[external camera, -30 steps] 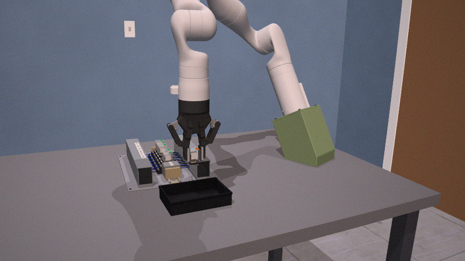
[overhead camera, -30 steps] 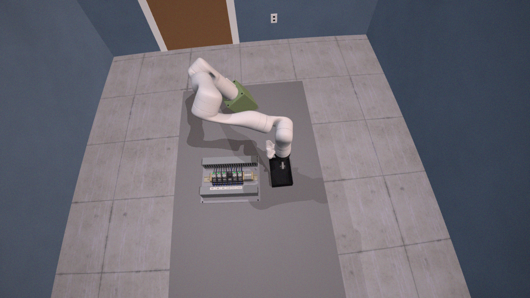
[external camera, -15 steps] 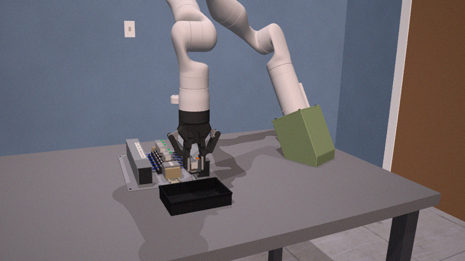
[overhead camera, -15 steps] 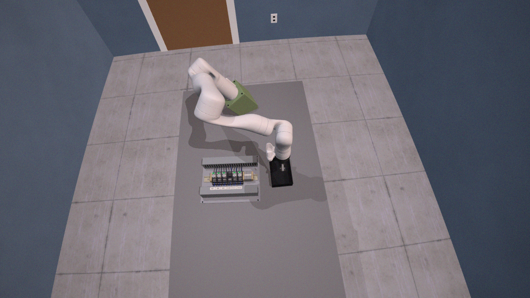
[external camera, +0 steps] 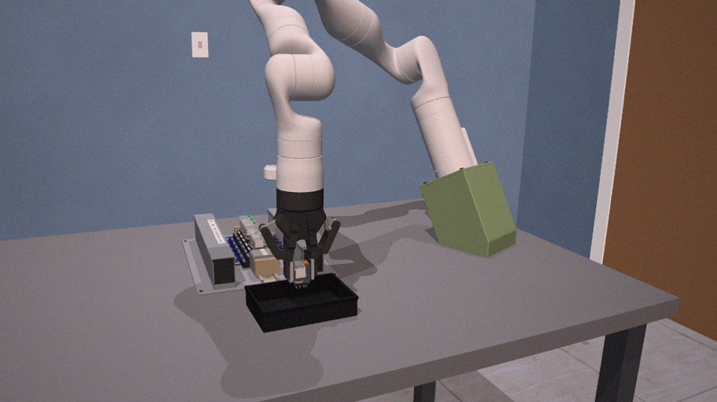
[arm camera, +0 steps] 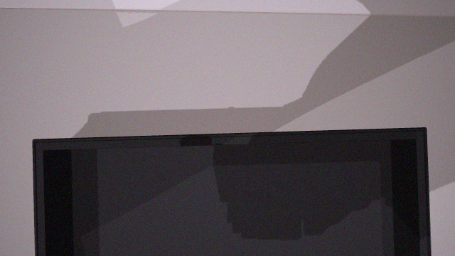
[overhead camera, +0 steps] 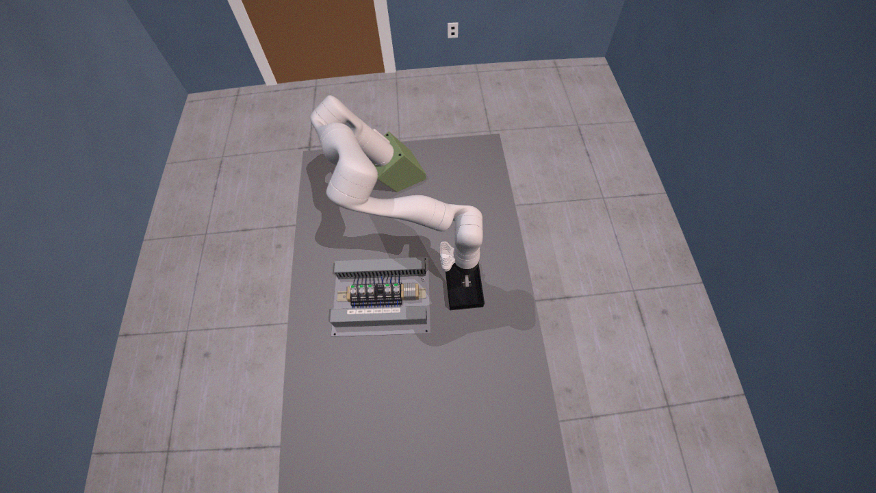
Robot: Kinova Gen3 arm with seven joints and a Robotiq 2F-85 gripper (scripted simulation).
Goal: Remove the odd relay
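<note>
Right now the black parts tray is 6 cm below my hand. The rest, counted from my hand: relay (1 cm below); relay panel (28 cm to the right, 4 cm below, 1 cm ahead).
</note>
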